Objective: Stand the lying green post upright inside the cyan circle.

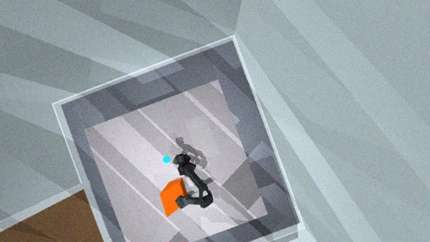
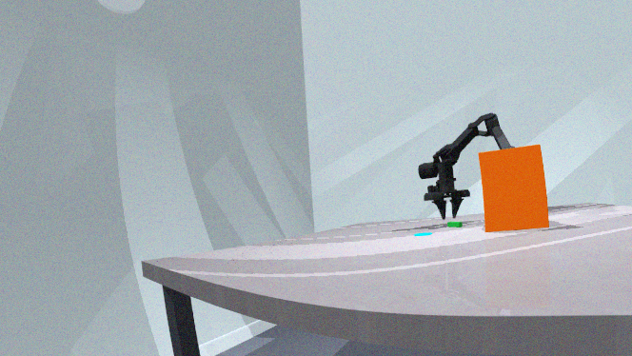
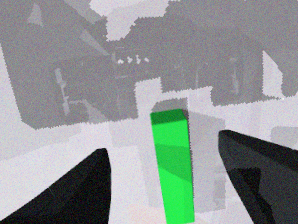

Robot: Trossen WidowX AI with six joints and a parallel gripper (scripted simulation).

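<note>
The green post is 20 mm to the left of my gripper tip, 20 mm below it and 20 mm behind it. The rest, counted from my gripper tip: cyan circle 160 mm to the left, 90 mm ahead, 30 mm below.
</note>
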